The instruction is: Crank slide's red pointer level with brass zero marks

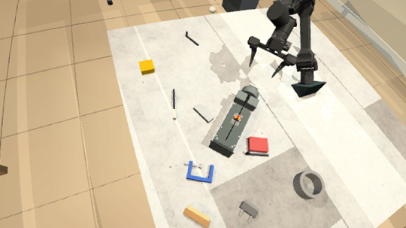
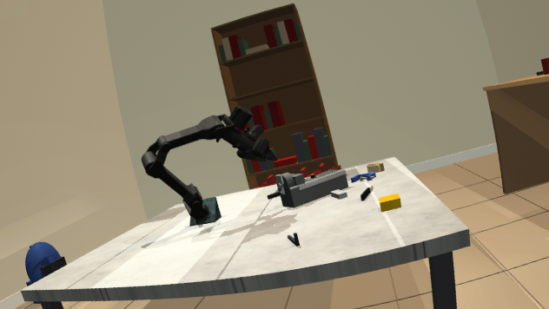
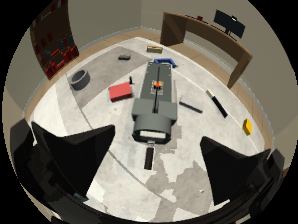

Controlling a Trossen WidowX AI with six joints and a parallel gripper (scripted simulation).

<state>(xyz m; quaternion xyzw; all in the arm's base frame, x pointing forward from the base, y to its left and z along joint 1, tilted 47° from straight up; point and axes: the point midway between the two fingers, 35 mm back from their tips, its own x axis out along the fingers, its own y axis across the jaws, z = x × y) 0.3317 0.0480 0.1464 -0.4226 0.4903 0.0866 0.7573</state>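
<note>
My gripper tip is 20 mm past the crank handle, 10 mm to the left of it and 130 mm above it. From my gripper tip the other things lie so: grey block: 210 mm ahead, 10 mm to the right, 180 mm below; then red pointer: 130 mm ahead, 90 mm to the left, 100 mm below; then red block: 80 mm ahead, 210 mm to the left, 180 mm below.
</note>
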